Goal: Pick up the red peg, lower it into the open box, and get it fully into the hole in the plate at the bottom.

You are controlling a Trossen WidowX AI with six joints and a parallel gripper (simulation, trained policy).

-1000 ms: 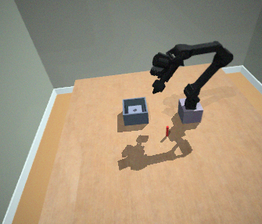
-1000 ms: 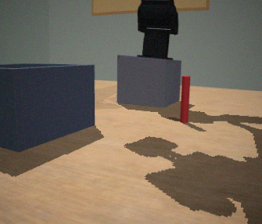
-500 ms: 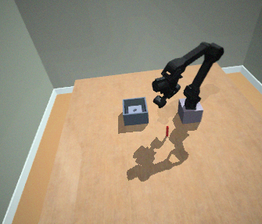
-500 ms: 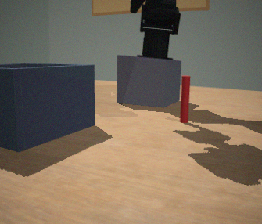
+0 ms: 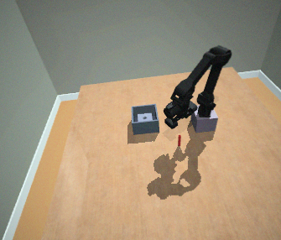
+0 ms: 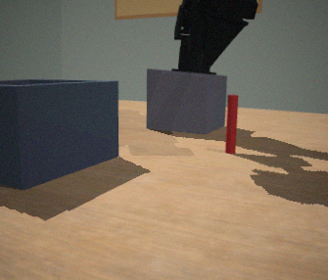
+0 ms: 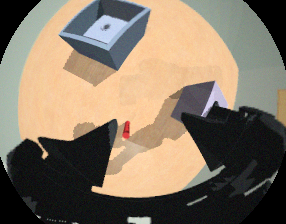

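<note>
The red peg lies 6 cm to the left of my gripper tip and 8 cm below it. Also, from my gripper tip: blue box (21 cm ahead, 11 cm to the right, 10 cm below); then pale plate (21 cm ahead, 11 cm to the right, 8 cm below).
</note>
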